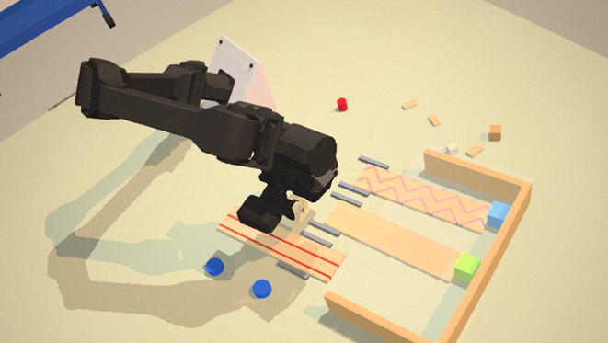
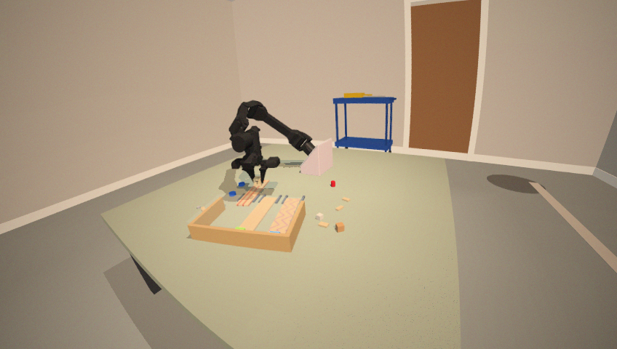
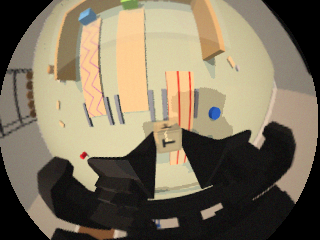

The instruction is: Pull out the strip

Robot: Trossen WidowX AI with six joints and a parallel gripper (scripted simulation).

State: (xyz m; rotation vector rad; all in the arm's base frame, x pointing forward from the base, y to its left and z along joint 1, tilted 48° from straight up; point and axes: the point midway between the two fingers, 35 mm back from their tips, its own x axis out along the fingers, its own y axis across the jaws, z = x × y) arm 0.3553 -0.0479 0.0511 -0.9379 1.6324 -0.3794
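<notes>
My gripper tip is 10 mm past the strip, 50 mm to the left of it and 50 mm above it. From my gripper tip the other things lie so: labelled cube (10 mm above).
</notes>
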